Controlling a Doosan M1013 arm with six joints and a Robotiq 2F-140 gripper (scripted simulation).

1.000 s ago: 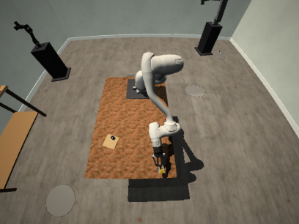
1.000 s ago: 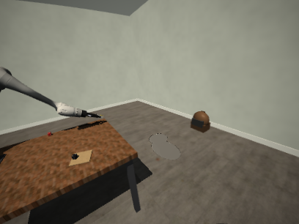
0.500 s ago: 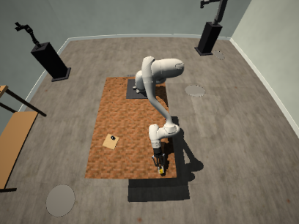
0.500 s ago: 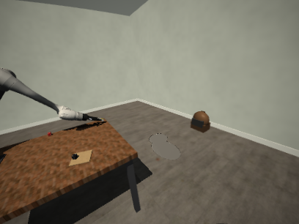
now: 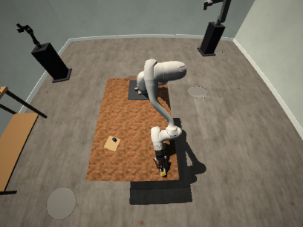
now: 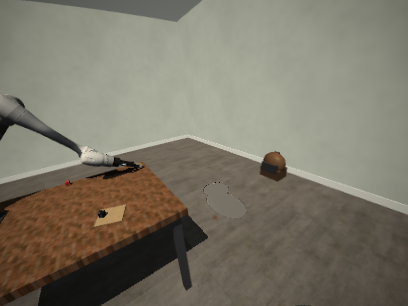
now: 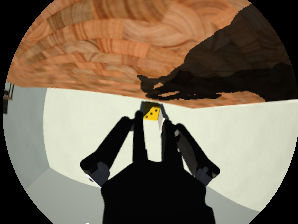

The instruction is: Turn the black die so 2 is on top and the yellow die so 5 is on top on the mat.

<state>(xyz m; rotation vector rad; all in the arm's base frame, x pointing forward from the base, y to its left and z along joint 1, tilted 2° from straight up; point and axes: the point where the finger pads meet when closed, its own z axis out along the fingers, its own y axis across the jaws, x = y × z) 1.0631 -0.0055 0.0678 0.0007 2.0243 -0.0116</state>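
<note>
My gripper is now 20 mm short of the yellow die and 10 mm above it. Also, from my hand: black die 410 mm behind, 430 mm to the right, 20 mm below; then tan mat 380 mm behind, 460 mm to the right, 40 mm below; then red die 510 mm behind, 210 mm to the left, 30 mm below.
</note>
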